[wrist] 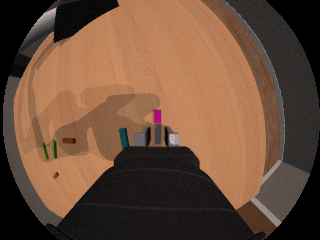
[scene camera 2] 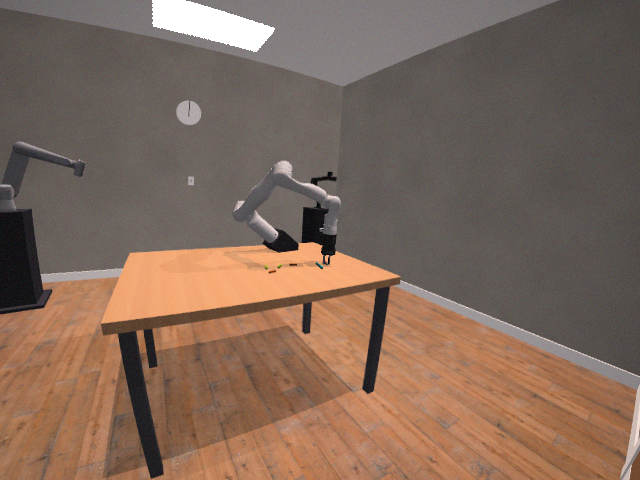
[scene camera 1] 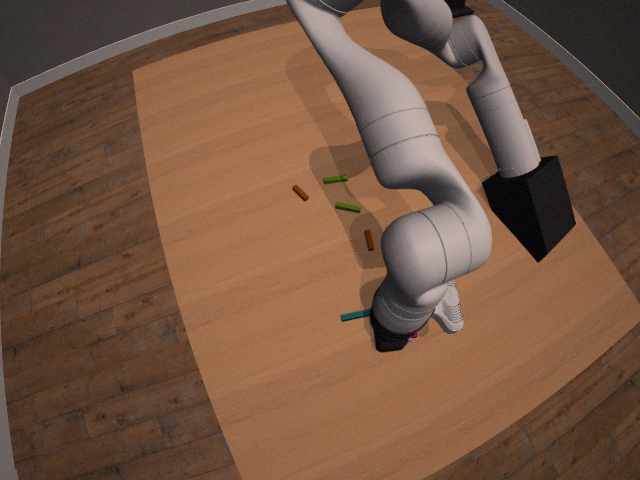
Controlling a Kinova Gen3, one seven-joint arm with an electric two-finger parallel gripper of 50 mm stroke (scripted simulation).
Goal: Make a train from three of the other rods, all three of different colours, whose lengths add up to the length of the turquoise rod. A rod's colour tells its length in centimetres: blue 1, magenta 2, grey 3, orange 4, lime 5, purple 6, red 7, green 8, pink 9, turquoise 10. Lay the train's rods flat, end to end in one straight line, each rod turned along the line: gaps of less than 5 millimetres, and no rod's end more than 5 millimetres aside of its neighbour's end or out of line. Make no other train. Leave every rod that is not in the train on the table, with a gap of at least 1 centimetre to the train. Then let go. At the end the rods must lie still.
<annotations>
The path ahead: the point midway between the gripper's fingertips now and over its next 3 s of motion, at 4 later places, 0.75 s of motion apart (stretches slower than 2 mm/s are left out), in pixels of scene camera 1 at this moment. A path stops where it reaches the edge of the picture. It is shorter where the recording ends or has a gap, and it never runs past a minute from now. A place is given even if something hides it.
My gripper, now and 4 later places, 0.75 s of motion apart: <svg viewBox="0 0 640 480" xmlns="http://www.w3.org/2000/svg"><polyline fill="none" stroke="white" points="395,337 405,324 394,304 352,204 350,188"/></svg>
</annotations>
